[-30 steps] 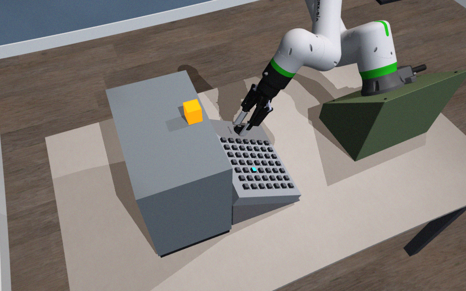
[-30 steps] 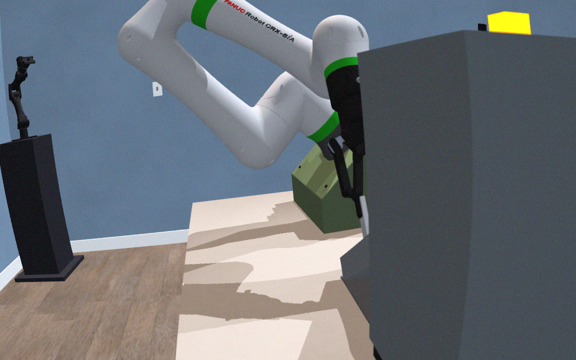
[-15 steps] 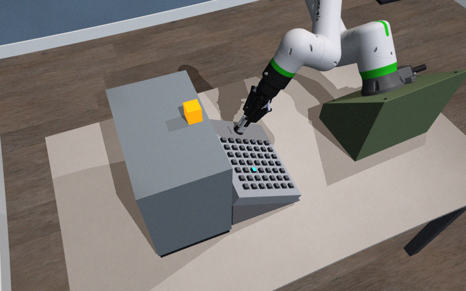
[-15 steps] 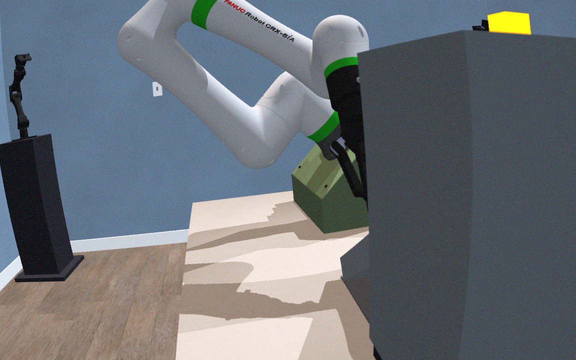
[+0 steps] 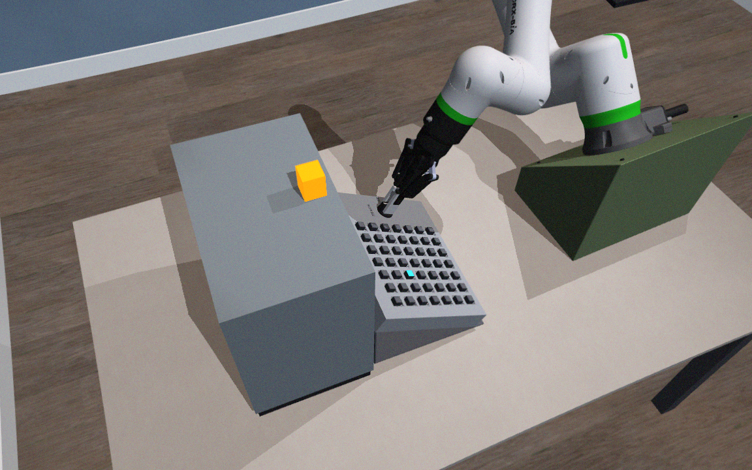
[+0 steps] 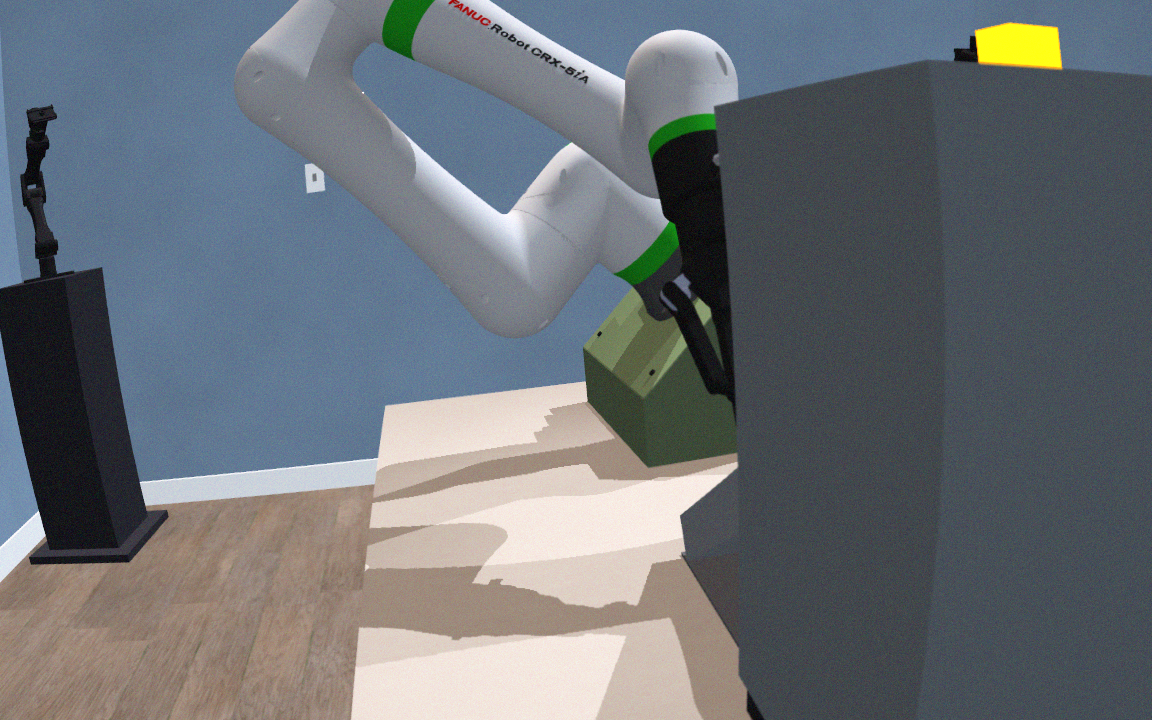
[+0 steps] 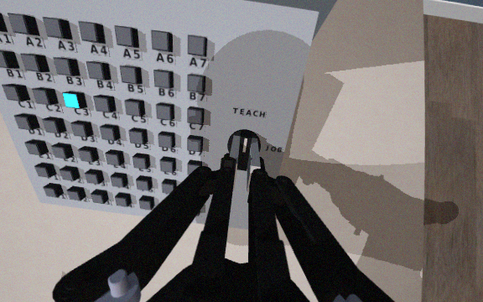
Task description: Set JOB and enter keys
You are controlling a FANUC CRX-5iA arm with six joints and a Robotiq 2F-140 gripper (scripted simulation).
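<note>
Now: the selector knob 2 cm ahead of my hand and 2 cm below it. Also, from my hand: C5 key (4 cm ahead, 13 cm to the left, 1 cm below).
</note>
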